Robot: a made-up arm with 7 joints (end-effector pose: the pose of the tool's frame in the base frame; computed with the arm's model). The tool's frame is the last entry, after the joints.
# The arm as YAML. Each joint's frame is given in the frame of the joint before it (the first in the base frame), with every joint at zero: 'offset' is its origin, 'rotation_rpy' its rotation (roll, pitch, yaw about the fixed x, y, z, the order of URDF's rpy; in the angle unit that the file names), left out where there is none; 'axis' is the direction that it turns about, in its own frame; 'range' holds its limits. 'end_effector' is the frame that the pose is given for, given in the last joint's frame.
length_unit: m
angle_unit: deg
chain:
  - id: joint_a
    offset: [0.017, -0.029, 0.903]
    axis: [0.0, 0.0, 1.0]
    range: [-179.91, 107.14]
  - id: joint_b
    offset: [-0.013, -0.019, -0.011]
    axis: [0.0, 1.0, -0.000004]
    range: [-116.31, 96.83]
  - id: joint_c
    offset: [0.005, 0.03, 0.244]
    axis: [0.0, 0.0, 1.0]
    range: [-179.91, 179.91]
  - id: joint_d
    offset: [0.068, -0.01, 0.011]
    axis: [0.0, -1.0, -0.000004]
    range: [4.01, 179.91]
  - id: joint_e
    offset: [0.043, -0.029, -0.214]
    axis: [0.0, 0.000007, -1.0]
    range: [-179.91, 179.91]
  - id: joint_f
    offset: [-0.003, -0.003, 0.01]
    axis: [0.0, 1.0, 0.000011]
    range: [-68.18, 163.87]
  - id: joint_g
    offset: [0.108, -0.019, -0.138]
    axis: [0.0, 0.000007, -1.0]
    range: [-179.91, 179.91]
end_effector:
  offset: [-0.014, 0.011, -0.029]
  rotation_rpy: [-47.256, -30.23, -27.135]
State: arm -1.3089 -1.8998 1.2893 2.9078 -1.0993 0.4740 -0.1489
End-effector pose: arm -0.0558 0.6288 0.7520 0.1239 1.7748 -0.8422
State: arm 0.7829 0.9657 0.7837 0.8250 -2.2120 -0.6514 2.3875
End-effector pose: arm -0.1279 0.1927 0.8566 -0.2773 0.3830 0.7675
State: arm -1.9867 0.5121 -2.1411 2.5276 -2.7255 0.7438 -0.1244
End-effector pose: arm -0.1827 -0.1177 1.5124 0.2057 2.2336 1.4029
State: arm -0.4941 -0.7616 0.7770 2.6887 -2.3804 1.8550 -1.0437
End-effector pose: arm -0.3150 0.0386 1.3724 2.5029 0.5645 1.6330
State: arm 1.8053 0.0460 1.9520 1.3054 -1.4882 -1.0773 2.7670
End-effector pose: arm -0.1122 -0.3065 1.1961 -0.2482 0.7931 2.5004
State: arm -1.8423 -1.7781 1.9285 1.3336 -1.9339 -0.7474 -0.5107
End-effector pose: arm 0.3168 0.0451 0.6241 0.0493 -0.2639 2.7399
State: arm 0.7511 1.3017 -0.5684 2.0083 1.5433 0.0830 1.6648
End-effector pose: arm 0.5954 0.0698 0.7579 0.2655 1.0300 -2.5623
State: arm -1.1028 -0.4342 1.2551 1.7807 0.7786 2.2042 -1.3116
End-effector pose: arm 0.2437 0.1647 1.0612 -0.0220 -0.6314 0.8929
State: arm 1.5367 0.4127 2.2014 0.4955 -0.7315 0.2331 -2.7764
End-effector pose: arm -0.3042 -0.2220 0.9392 -1.0665 -0.2434 0.4014
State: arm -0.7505 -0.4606 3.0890 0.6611 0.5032 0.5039 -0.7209
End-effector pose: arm -0.1336 0.2280 0.7136 -0.1786 -0.8081 1.8751
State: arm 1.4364 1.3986 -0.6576 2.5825 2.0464 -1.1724 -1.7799
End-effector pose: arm 0.3409 0.2873 0.8866 -0.5498 -2.0522 -0.8493
